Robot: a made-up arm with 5 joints. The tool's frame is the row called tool.
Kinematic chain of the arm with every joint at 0, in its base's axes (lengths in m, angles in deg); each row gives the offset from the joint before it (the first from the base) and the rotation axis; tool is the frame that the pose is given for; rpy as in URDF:
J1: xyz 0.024 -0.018 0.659 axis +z
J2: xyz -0.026 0.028 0.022 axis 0 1 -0.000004
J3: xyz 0.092 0.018 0.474 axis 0 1 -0.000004
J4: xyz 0.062 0.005 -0.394 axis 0 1 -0.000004
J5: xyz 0.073 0.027 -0.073 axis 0 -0.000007 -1
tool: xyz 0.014 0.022 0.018 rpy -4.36 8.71 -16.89
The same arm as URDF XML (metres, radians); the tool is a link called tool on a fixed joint. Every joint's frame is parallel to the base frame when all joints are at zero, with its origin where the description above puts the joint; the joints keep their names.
<robot name="arm">
  <joint name="tool_joint" type="fixed">
    <parent link="link5"/>
    <child link="tool"/>
    <origin xyz="0.014 0.022 0.018" rpy="-0.0761 0.152 -0.2948"/>
  </joint>
  <joint name="J5" type="continuous">
    <parent link="link4"/>
    <child link="link5"/>
    <origin xyz="0.073 0.027 -0.073" rpy="0 0 0"/>
    <axis xyz="0 0 -1"/>
  </joint>
  <joint name="J4" type="continuous">
    <parent link="link3"/>
    <child link="link4"/>
    <origin xyz="0.062 0.005 -0.394" rpy="0 0 0"/>
    <axis xyz="0 1 0"/>
  </joint>
  <joint name="J3" type="continuous">
    <parent link="link2"/>
    <child link="link3"/>
    <origin xyz="0.092 0.018 0.474" rpy="0 0 0"/>
    <axis xyz="0 1 0"/>
  </joint>
  <joint name="J2" type="continuous">
    <parent link="link1"/>
    <child link="link2"/>
    <origin xyz="-0.026 0.028 0.022" rpy="0 0 0"/>
    <axis xyz="0 1 0"/>
  </joint>
  <joint name="J1" type="continuous">
    <parent link="base_link"/>
    <child link="link1"/>
    <origin xyz="0.024 -0.018 0.659" rpy="0 0 0"/>
    <axis xyz="0 0 1"/>
  </joint>
  <link name="base_link"/>
  <link name="link1"/>
  <link name="link2"/>
  <link name="link3"/>
  <link name="link4"/>
  <link name="link5"/>
  <link name="tool"/>
</robot>

